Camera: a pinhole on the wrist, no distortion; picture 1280 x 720 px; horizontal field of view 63.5 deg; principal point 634.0 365.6 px. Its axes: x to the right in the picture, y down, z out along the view. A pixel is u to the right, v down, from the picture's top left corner.
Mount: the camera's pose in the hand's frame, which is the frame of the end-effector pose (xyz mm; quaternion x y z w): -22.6 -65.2 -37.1 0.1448 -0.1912 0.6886 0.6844
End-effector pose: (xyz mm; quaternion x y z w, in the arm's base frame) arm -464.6 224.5 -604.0 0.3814 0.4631 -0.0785 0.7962
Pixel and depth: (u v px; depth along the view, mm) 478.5 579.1 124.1
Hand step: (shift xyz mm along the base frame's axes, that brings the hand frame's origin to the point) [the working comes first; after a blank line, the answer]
In the camera's frame: -18.7 25.6 124.1

-55.1 -151.8 -12.4
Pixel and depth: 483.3 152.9 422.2
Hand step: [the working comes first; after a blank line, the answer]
In the camera's frame: -61.5 -86.8 422.2

83.6 -424.3 -111.9
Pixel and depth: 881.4 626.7 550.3
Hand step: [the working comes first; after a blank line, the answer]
In the camera's frame: 131.6 138.9 550.3

132.9 -526.4 191.2
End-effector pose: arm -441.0 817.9 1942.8 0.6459 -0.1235 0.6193 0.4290
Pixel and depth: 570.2 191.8 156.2
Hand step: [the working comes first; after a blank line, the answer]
In the camera's frame: -9.6 -26.2 156.2

168.0 16.1 -50.7
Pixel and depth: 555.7 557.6 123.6
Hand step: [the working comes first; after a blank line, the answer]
In the camera's frame: -9.4 22.9 123.6

125.4 11.7 -91.3
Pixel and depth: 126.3 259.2 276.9
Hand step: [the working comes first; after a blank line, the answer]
In the camera's frame: -135.9 -28.5 276.9

317.2 81.5 -113.8
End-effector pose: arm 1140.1 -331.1 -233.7 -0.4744 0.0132 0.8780 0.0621
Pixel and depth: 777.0 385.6 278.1
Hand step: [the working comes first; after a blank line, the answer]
In the camera's frame: 38.5 5.4 278.1

-143.9 172.2 168.6
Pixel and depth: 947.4 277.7 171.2
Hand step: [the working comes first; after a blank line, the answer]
In the camera's frame: 51.9 -14.6 171.2

-93.1 107.1 96.6
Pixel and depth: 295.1 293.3 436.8
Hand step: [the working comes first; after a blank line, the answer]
In the camera's frame: -143.1 -30.5 436.8

-180.6 412.7 184.5
